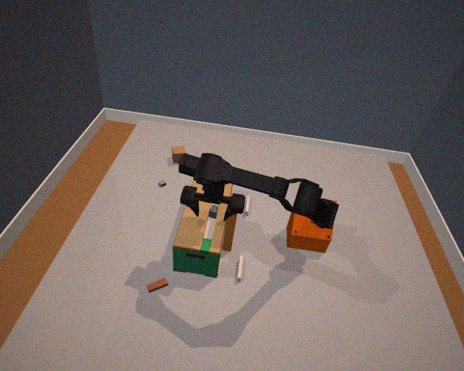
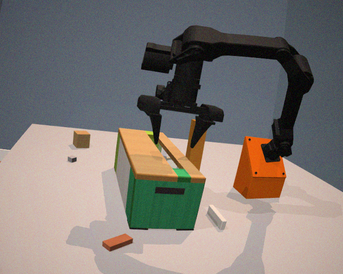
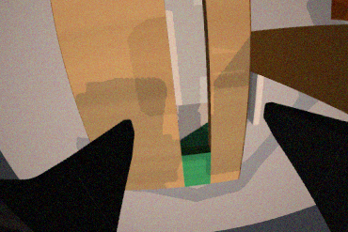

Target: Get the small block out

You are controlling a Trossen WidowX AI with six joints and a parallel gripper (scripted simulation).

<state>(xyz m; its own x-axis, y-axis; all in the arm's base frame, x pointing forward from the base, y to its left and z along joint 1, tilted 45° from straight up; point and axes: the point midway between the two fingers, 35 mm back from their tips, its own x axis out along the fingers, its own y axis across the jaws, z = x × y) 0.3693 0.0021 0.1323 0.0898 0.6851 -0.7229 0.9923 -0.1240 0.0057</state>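
Now: gripper tip 10 mm past the grey block, 100 mm to the left of it and 80 mm above it. The rest, counted from my gripper tip: orange-red brick: 140 mm ahead, 160 mm to the left, 160 mm below; long orange bar: 70 mm behind, 20 mm to the right, 50 mm below; box: 20 mm behind, 90 mm to the right, 100 mm below.
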